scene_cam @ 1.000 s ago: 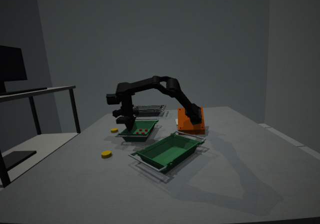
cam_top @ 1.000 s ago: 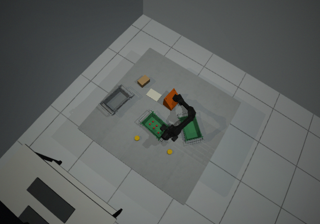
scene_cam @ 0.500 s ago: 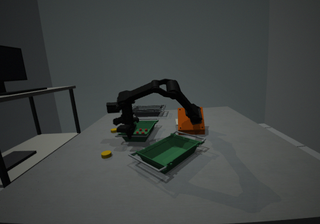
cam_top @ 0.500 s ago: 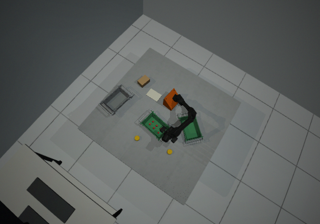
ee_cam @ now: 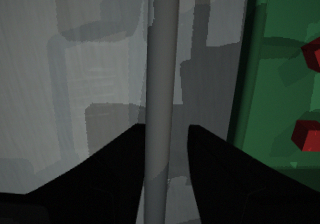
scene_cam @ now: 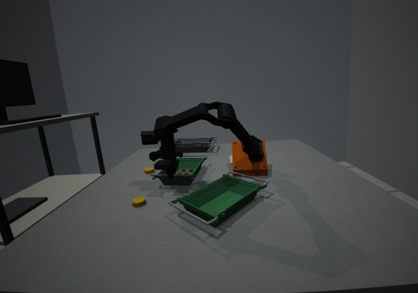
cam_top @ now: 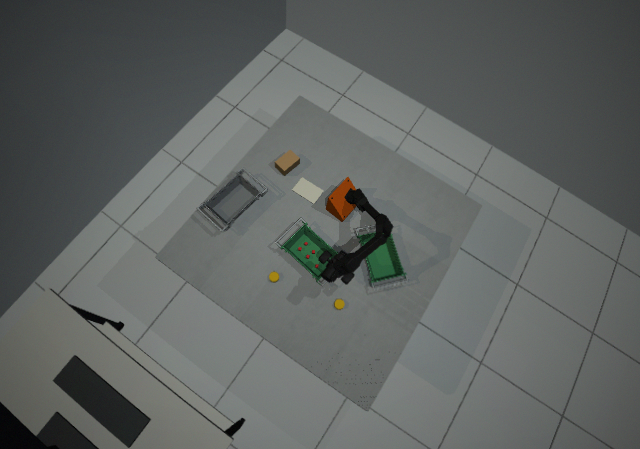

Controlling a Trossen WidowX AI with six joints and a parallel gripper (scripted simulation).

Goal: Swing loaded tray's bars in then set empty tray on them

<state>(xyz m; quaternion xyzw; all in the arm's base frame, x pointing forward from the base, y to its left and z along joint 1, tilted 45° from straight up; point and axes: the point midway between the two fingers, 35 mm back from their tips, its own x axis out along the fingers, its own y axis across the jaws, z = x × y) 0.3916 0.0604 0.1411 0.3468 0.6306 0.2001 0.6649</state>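
Now: the green tray 210 mm behind my gripper tip, 160 mm to the left of it and 10 mm below it. Also, from my gripper tip: white pad: 370 mm to the right, 330 mm behind, 60 mm below; brown box: 560 mm to the right, 400 mm behind, 30 mm below.
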